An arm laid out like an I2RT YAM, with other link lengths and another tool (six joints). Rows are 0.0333 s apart.
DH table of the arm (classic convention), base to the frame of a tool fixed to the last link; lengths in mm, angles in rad. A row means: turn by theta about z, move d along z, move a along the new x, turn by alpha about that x. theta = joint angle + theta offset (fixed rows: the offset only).
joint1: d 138.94, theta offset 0, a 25.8, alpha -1.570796
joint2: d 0, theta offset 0, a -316.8, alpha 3.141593
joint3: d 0, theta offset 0.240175, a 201.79, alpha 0
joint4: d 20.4, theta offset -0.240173, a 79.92, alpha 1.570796
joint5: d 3.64, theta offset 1.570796, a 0, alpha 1.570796
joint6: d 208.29, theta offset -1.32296, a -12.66, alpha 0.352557
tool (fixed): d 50.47, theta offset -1.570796, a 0, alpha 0
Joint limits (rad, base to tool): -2.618..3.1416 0..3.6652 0..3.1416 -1.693..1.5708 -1.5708..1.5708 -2.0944..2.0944
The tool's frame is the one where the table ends.
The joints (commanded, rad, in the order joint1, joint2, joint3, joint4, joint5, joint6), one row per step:
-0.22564, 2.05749, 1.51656, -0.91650, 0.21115, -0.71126
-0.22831, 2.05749, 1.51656, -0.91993, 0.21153, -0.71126
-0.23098, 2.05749, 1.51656, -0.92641, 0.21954, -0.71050
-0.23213, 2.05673, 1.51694, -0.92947, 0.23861, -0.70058
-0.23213, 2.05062, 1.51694, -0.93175, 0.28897, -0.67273
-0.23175, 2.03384, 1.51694, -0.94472, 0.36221, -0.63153
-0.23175, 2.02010, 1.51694, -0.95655, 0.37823, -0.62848
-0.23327, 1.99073, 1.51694, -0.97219, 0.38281, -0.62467
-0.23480, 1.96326, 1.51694, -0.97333, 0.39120, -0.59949
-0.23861, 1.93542, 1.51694, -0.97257, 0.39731, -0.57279
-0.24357, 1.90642, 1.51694, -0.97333, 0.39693, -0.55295
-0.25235, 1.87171, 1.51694, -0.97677, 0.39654, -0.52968
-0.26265, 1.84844, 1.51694, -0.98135, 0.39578, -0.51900
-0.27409, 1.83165, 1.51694, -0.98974, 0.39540, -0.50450
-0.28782, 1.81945, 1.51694, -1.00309, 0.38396, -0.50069
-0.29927, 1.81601, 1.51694, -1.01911, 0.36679, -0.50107
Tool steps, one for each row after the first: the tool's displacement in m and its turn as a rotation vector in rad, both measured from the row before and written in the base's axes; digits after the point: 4 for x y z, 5 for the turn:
-0.0015, -0.0008, 0.0000, 0.00040, 0.00343, -0.00271
-0.0030, -0.0024, 0.0003, -0.00624, 0.00795, -0.00426
-0.0020, -0.0047, 0.0012, -0.01758, 0.00380, -0.01271
-0.0029, -0.0117, 0.0049, -0.04859, 0.00009, -0.03195
-0.0065, -0.0161, 0.0107, -0.07070, -0.00076, -0.04628
-0.0035, -0.0031, 0.0059, -0.01589, 0.00065, -0.00459
-0.0030, -0.0009, 0.0102, -0.00751, -0.01379, -0.00557
0.0012, -0.0025, 0.0100, -0.01327, -0.03367, -0.02578
0.0013, -0.0028, 0.0101, -0.01102, -0.03731, -0.02913
0.0007, -0.0017, 0.0100, -0.00479, -0.03580, -0.02284
-0.0009, -0.0027, 0.0119, -0.00490, -0.04029, -0.02962
-0.0024, -0.0030, 0.0078, -0.00275, -0.02286, -0.01966
-0.0041, -0.0030, 0.0053, -0.00001, -0.01450, -0.02426
-0.0055, -0.0008, 0.0024, 0.01141, -0.00360, -0.01413
-0.0056, 0.0016, -0.0012, 0.01948, 0.00740, -0.00671

